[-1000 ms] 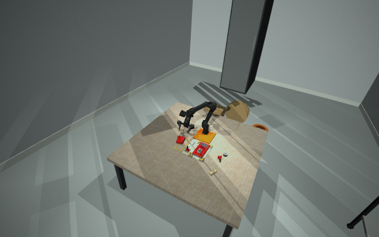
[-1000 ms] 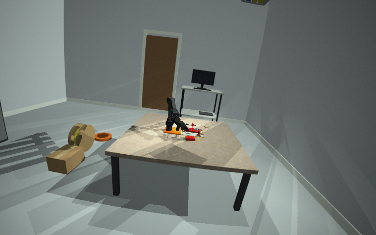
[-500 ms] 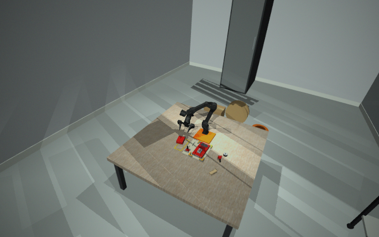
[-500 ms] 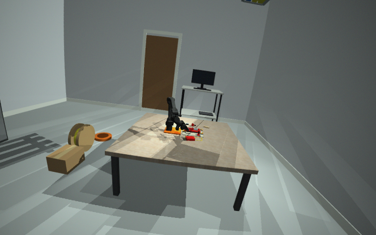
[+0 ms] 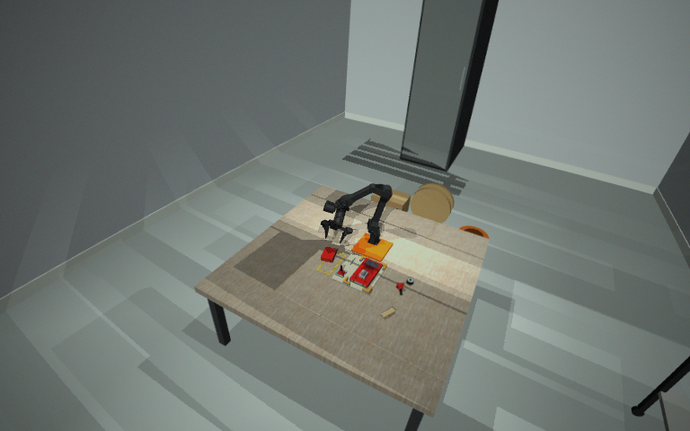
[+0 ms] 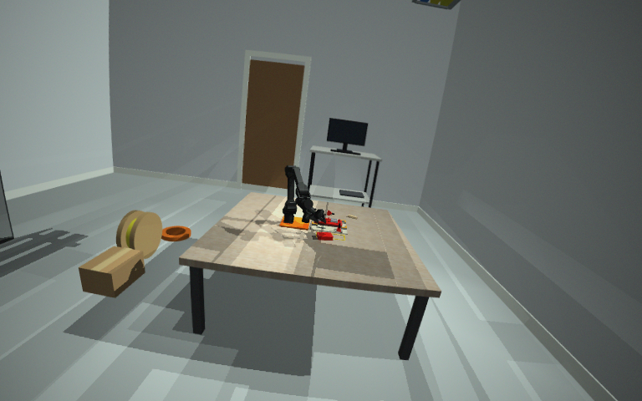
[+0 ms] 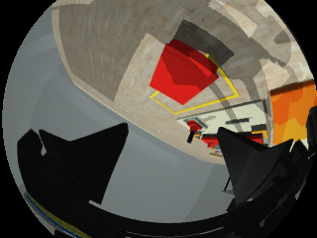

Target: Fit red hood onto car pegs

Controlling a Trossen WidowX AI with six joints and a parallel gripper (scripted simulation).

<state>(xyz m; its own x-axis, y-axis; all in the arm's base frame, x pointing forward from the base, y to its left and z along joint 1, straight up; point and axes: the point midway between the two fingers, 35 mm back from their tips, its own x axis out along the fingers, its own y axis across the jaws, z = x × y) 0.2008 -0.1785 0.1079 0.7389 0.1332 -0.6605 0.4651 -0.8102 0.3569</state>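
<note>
The red hood is 80 mm below my gripper tip, 30 mm ahead of it and 10 mm to the right of it. Round my gripper tip: tan block 450 mm to the left, 270 mm ahead, 90 mm below.
</note>
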